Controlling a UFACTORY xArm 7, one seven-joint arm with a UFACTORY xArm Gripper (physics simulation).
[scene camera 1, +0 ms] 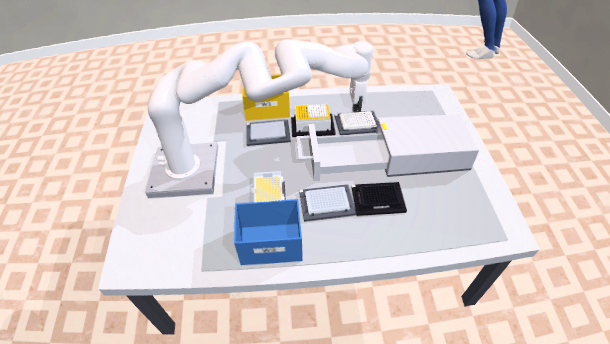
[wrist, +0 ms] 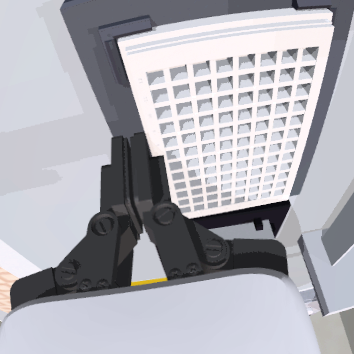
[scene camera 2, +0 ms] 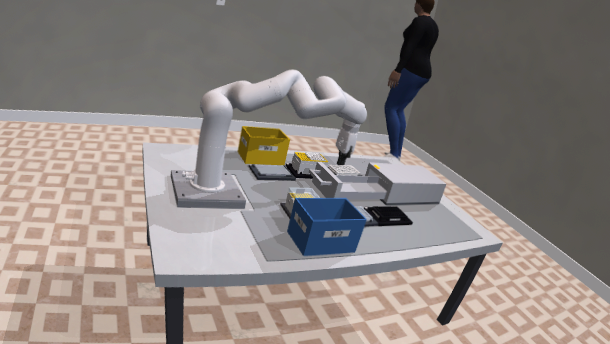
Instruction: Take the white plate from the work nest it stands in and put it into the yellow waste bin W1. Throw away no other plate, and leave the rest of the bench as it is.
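Frame: origin at the arm's base, x ahead, y left, z up, level; metres.
Where they show: gripper, fingertip midpoint: (scene camera 1: 356,111) (wrist: 133,153) (scene camera 2: 340,165); arm's base at its link origin: (scene camera 1: 182,166) (scene camera 2: 207,185).
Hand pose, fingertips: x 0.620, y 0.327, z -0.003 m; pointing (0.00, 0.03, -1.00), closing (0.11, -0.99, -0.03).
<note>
Things, the pixels of their top centre, and the offset from my fingertips. "*": a spot on its surface instead.
- white plate at its top centre: (wrist: 234,149) (scene camera 1: 358,118) (scene camera 2: 344,169) dx +0.002, dy -0.051, dz +0.004 m
- dark grey work nest at a spot on its surface: (wrist: 95,75) * dx +0.040, dy +0.013, dz -0.010 m
- yellow waste bin W1 at its top centre: (scene camera 1: 265,84) (scene camera 2: 265,132) dx -0.360, dy +0.034, dz +0.098 m
- yellow-and-white rack at its top centre: (scene camera 1: 312,110) (scene camera 2: 311,155) dx -0.172, dy -0.071, dz +0.055 m
- open drawer at a spot on its surface: (scene camera 1: 350,165) * dx -0.039, dy -0.320, dz +0.023 m
- grey cabinet at a spot on its surface: (scene camera 1: 430,140) * dx +0.238, dy -0.245, dz +0.080 m
- blue bin W2 at its top centre: (scene camera 1: 267,220) (scene camera 2: 331,208) dx -0.279, dy -0.605, dz +0.098 m
- yellow-welled box at its top centre: (scene camera 1: 267,186) (scene camera 2: 307,196) dx -0.299, dy -0.448, dz +0.055 m
- pale plate at its top centre: (scene camera 1: 327,198) (scene camera 2: 353,212) dx -0.115, dy -0.448, dz +0.004 m
- black plate at its top centre: (scene camera 1: 379,194) (scene camera 2: 390,211) dx +0.052, dy -0.427, dz +0.004 m
The white plate (scene camera 1: 357,120) (scene camera 2: 344,170) (wrist: 225,125) with square wells lies in a dark grey work nest (wrist: 95,75) at the back of the bench. My gripper (scene camera 1: 357,108) (scene camera 2: 341,161) (wrist: 133,153) is shut and empty, fingertips down, at the plate's rear long side. In the wrist view one finger overlaps the plate's edge; whether it touches cannot be told. The yellow waste bin W1 (scene camera 1: 255,112) (scene camera 2: 262,157) stands at the back left, partly behind the arm in scene camera 1.
A yellow-and-white rack (scene camera 1: 313,112) stands between bin and plate. An open drawer (scene camera 1: 350,165) of a grey cabinet (scene camera 1: 430,140) lies in front of the plate. Nearer the front are the blue bin W2 (scene camera 1: 270,252), a yellow-welled box (scene camera 1: 268,189), a pale plate (scene camera 1: 327,200) and a black plate (scene camera 1: 379,195).
</note>
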